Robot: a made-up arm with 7 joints.
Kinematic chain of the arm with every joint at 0, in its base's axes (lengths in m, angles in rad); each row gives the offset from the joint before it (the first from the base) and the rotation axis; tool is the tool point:
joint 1: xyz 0 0 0.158 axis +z
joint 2: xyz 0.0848 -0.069 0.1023 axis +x
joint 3: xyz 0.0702 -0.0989 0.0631 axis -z
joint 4: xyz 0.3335 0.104 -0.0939 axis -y
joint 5: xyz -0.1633 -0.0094 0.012 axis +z
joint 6: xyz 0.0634 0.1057 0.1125 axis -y
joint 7: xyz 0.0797 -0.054 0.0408 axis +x
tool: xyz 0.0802 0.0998 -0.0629
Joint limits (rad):
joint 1: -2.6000..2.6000
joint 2: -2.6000..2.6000
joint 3: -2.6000..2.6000
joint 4: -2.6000..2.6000
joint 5: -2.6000..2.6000
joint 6: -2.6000..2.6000
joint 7: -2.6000..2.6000
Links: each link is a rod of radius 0.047 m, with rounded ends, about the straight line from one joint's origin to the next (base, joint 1, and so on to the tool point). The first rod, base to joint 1, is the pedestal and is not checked.
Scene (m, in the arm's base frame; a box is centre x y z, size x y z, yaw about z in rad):
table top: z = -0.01
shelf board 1: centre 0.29 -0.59 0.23 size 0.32 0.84 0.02 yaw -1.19
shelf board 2: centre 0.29 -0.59 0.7 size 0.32 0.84 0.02 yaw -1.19
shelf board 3: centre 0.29 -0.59 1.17 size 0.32 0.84 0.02 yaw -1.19
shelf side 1: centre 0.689 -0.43 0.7 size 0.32 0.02 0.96 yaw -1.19
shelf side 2: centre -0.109 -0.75 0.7 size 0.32 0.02 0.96 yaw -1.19
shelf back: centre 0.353 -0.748 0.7 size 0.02 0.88 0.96 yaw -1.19
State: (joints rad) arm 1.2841 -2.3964 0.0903 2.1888 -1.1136 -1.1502 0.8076
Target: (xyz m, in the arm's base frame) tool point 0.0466 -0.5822 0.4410
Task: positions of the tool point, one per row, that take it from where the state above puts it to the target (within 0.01 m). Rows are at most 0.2 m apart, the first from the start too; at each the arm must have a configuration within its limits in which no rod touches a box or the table.
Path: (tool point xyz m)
1: 0.1840 0.3860 0.3720
2: 0.2704 0.3056 0.4131
3: 0.3310 0.1970 0.4511
4: 0.3544 0.0706 0.4834
5: 0.3344 -0.0588 0.5082
6: 0.2539 -0.1610 0.5557
7: 0.1750 -0.2947 0.5699
8: 0.1032 -0.4427 0.5335
9: 0.0466 -0.5822 0.4410

